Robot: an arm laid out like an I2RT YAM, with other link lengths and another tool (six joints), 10 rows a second.
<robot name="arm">
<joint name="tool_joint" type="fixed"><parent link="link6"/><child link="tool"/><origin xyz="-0.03 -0.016 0.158" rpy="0.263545 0 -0.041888"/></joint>
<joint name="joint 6" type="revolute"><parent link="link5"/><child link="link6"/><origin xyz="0.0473 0 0.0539" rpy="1.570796 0 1.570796"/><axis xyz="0 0 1"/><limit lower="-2.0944" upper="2.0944"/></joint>
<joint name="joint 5" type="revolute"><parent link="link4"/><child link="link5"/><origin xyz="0.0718 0.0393 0.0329" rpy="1.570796 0 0"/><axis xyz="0 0 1"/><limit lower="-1.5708" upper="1.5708"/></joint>
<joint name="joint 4" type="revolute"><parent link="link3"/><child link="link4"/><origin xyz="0.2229 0.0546 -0.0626" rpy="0 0 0"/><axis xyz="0 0 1"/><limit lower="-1.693" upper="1.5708"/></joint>
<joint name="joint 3" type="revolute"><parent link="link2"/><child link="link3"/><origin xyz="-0.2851 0 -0.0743" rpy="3.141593 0 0"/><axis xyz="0 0 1"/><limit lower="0" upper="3.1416"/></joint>
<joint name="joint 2" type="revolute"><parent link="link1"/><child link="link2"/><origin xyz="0.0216 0.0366 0.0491" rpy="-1.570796 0 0"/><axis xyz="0 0 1"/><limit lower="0" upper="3.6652"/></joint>
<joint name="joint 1" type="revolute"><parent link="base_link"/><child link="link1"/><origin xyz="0 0 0.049" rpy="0 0 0"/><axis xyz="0 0 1"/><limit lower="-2.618" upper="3.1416"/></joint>
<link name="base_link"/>
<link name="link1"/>
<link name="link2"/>
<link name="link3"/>
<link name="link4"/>
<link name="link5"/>
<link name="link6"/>
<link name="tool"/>
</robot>
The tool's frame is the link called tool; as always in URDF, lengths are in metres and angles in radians.
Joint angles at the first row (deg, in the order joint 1, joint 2, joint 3, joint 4, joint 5, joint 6):
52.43 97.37 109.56 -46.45 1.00 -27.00
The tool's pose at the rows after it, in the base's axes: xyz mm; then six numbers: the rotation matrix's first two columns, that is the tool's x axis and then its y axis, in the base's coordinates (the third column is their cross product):
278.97, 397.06, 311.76, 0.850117, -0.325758, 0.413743, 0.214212, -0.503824, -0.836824
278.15, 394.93, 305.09, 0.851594, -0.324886, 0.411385, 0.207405, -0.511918, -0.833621
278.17, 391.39, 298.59, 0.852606, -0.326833, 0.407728, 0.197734, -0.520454, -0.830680
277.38, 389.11, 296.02, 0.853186, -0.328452, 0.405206, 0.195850, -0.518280, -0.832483
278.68, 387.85, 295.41, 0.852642, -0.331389, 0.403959, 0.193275, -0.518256, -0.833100
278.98, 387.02, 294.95, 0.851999, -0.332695, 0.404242, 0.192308, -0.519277, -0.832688
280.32, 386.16, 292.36, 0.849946, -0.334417, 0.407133, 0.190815, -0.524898, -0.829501
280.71, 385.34, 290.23, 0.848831, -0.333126, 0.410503, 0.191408, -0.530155, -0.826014
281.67, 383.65, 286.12, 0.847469, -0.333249, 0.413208, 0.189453, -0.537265, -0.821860
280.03, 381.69, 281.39, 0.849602, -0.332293, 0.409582, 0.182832, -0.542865, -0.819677
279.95, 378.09, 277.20, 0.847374, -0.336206, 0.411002, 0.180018, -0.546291, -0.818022
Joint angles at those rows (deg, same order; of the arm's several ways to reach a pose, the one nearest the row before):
52.32 96.97 108.73 -46.10 1.14 -26.90
52.31 96.45 106.94 -45.46 1.30 -26.82
52.10 95.88 105.20 -44.95 1.41 -26.70
51.90 95.11 103.55 -44.02 1.17 -26.64
51.63 95.01 103.27 -43.85 1.05 -26.63
51.57 94.90 103.06 -43.79 1.10 -26.63
51.52 94.90 102.62 -43.55 1.43 -26.71
51.52 94.85 102.25 -43.44 1.66 -26.89
51.42 94.68 101.34 -43.04 1.93 -27.05
51.46 94.27 100.15 -42.79 2.01 -26.90
51.29 93.45 98.27 -41.84 2.22 -26.89

